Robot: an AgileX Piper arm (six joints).
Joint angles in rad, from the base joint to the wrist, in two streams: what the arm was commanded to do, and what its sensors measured. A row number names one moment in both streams.
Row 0, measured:
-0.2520, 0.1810, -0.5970, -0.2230, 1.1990, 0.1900
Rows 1 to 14, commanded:
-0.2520, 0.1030, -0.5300, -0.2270, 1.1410, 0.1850
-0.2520, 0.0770, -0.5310, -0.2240, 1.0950, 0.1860
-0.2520, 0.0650, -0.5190, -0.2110, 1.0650, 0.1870
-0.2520, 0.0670, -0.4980, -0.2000, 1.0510, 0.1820
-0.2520, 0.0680, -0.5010, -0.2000, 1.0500, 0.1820
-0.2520, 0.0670, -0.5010, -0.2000, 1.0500, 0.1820
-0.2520, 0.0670, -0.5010, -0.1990, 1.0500, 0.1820
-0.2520, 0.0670, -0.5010, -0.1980, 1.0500, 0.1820
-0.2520, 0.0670, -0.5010, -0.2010, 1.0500, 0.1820
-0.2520, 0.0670, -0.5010, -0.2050, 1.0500, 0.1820
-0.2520, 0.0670, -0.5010, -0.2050, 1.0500, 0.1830
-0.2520, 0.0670, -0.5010, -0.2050, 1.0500, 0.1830
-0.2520, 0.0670, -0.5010, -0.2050, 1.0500, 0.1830
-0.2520, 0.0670, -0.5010, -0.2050, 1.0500, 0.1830
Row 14, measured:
-0.2520, 0.0750, -0.5010, -0.2040, 1.0610, 0.1890
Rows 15 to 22, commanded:
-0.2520, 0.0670, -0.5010, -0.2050, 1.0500, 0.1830
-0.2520, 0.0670, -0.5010, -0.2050, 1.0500, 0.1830
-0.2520, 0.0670, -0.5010, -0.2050, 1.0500, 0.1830
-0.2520, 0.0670, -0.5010, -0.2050, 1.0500, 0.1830
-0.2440, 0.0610, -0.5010, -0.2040, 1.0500, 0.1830
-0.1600, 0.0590, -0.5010, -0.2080, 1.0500, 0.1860
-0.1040, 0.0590, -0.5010, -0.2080, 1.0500, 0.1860
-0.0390, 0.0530, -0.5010, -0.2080, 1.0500, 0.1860
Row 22, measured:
-0.1100, 0.0660, -0.5010, -0.2060, 1.0600, 0.1890
